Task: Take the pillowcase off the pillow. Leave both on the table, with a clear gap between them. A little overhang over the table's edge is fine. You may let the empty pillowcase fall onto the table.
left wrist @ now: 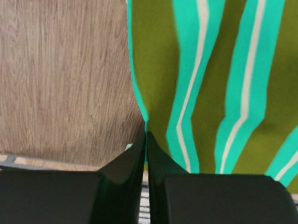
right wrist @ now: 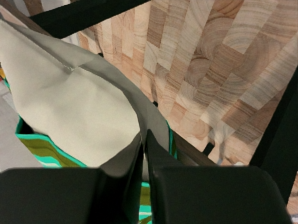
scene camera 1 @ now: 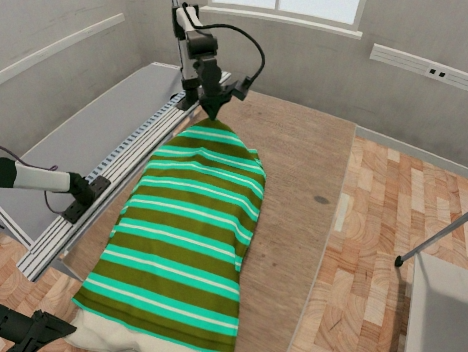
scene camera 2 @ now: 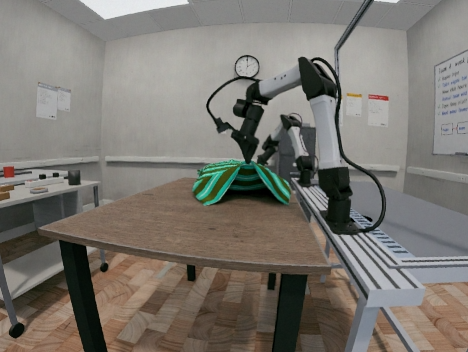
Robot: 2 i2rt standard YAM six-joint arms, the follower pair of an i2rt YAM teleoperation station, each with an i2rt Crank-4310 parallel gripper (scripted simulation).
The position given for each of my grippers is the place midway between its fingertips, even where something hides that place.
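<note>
There is a striped pillowcase here, and I find the pillowcase (scene camera 1: 171,268), (scene camera 2: 215,179), (left wrist: 210,87). My left gripper (scene camera 1: 213,120), (scene camera 2: 247,164), (left wrist: 146,134) is visible to me as well. And my right gripper (scene camera 1: 75,329), (right wrist: 145,131) is part of what I see.
</note>
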